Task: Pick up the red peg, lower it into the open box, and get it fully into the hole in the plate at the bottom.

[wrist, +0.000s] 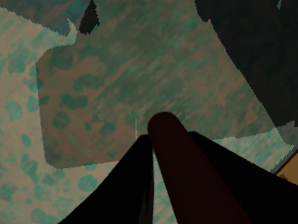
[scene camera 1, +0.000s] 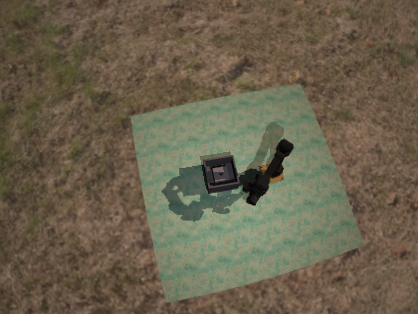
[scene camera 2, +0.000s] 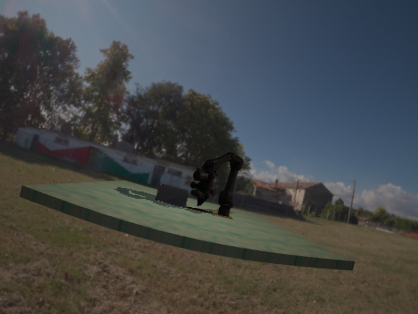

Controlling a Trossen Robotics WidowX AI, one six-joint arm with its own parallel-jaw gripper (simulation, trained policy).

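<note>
I can see my gripper (wrist: 167,142). There is a dark box (scene camera 1: 208,164) as well, though in the wrist view that box is out of frame.
</note>
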